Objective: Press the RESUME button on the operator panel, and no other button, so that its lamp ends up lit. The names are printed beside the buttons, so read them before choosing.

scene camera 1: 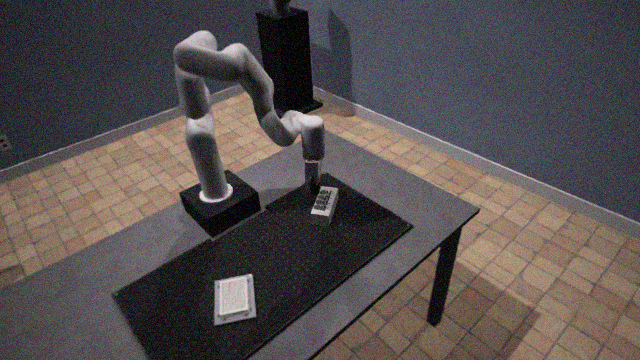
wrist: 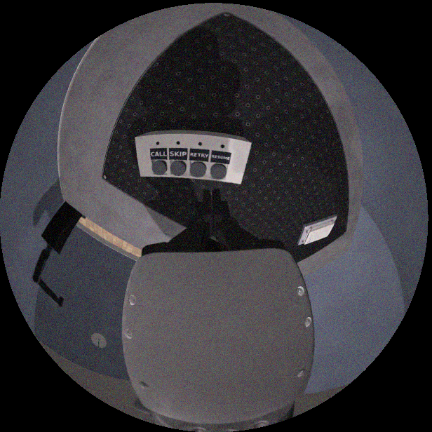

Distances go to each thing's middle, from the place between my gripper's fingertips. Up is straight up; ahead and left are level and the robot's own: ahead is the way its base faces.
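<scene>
The operator panel [scene camera 1: 322,217] now has my gripper 9 cm above it and 4 cm to the right of it.
</scene>
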